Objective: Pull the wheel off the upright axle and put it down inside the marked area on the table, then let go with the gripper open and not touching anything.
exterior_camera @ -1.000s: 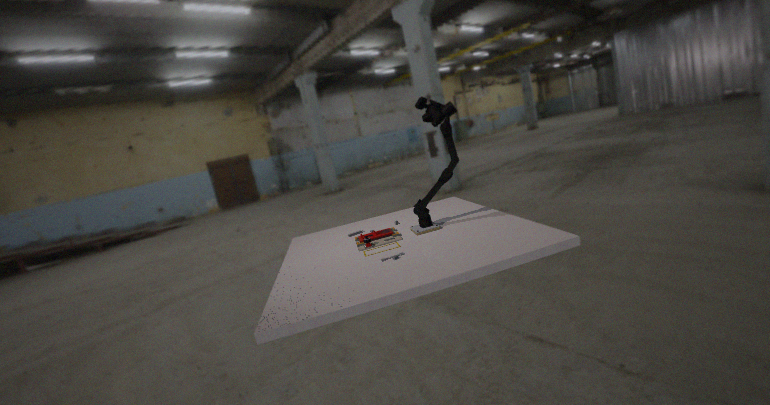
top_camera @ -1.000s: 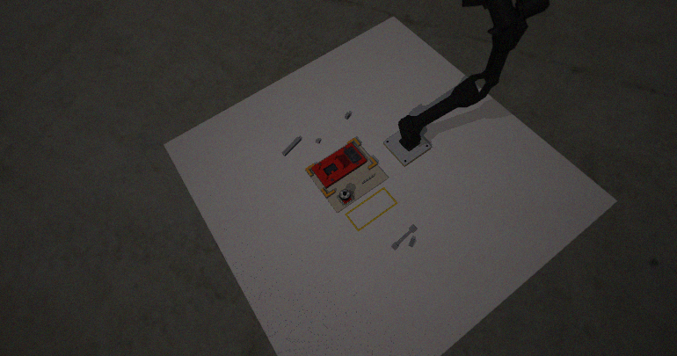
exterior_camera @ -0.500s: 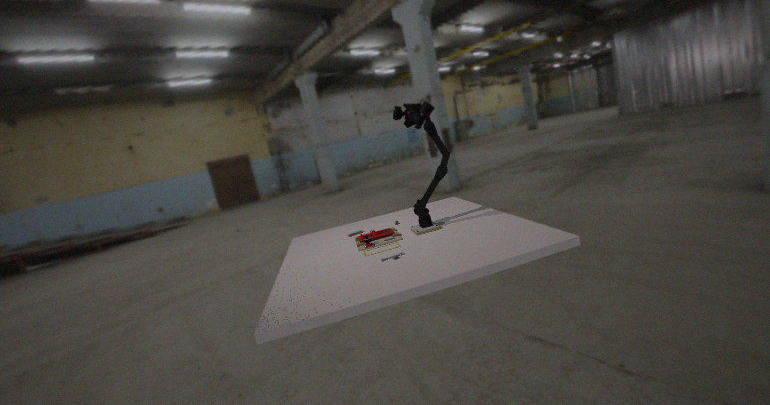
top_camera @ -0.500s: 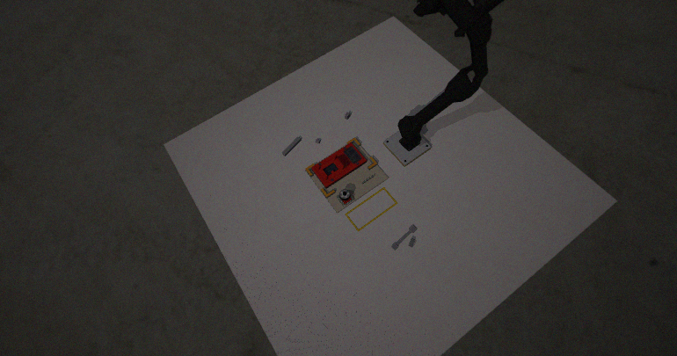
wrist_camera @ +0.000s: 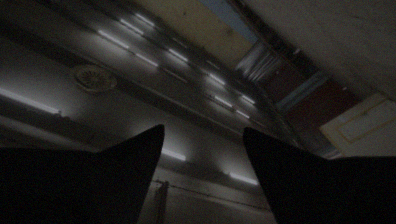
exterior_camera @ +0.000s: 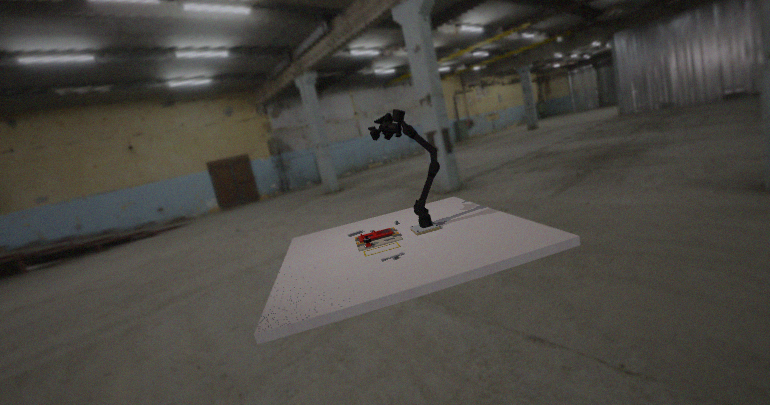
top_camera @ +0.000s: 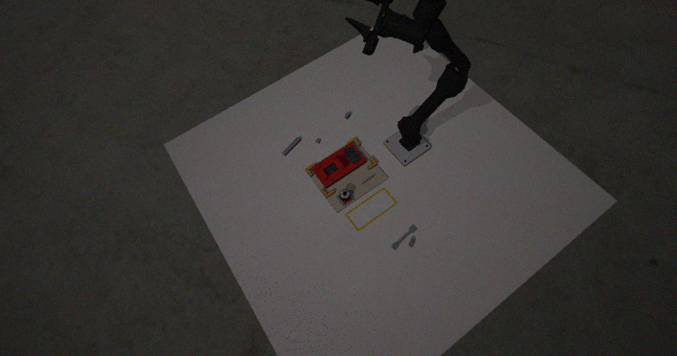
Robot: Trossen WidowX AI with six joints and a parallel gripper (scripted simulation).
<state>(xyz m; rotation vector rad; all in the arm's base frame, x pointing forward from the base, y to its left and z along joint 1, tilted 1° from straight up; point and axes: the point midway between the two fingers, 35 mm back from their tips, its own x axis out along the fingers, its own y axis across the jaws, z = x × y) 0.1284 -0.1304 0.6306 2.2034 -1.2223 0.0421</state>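
Right now the wheel is 620 mm below my gripper tip, 200 mm ahead of it and 190 mm to the left of it. The rest, counted from my gripper tip: beige base plate (650 mm below, 130 mm ahead, 90 mm to the left).
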